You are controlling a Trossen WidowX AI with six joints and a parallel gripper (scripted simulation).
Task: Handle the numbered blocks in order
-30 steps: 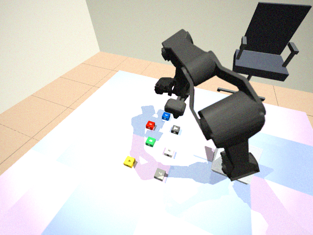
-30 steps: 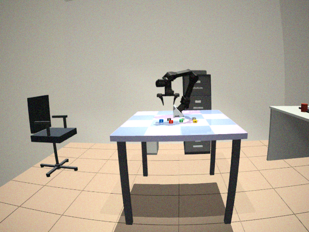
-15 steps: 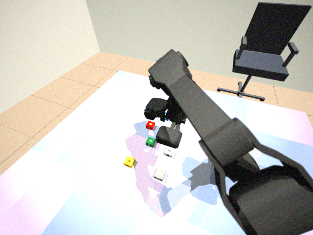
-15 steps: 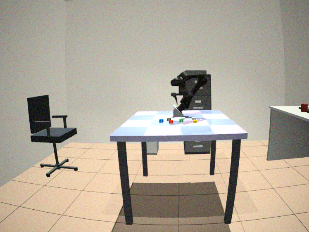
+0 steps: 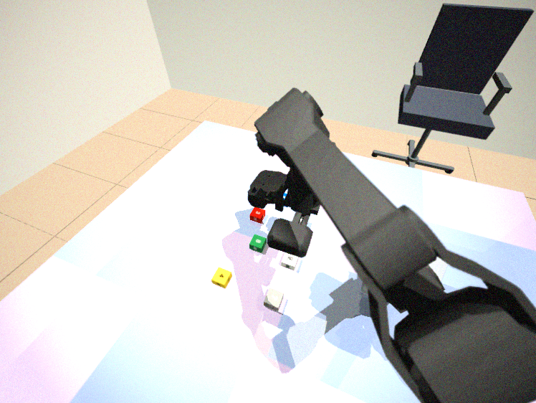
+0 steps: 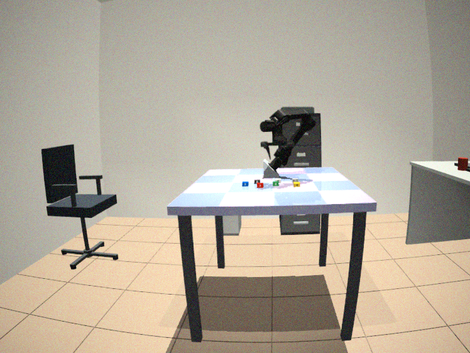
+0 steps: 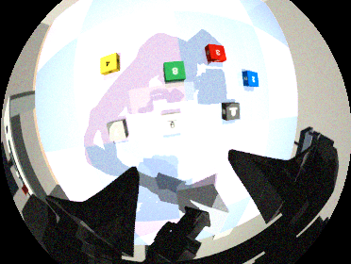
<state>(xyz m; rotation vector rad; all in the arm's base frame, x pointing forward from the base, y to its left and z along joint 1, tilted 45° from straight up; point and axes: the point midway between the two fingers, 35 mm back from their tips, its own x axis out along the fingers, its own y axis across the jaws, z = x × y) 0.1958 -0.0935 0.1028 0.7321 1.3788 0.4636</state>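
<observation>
My gripper tip is now 190 mm to the left of the blue block, 120 mm above it and 60 mm short of it. Round my gripper tip: green block: 120 mm below, 90 mm ahead, 30 mm to the right; then grey block: 120 mm below, 90 mm to the left, 20 mm ahead; then white block: 120 mm below, 10 mm ahead.
</observation>
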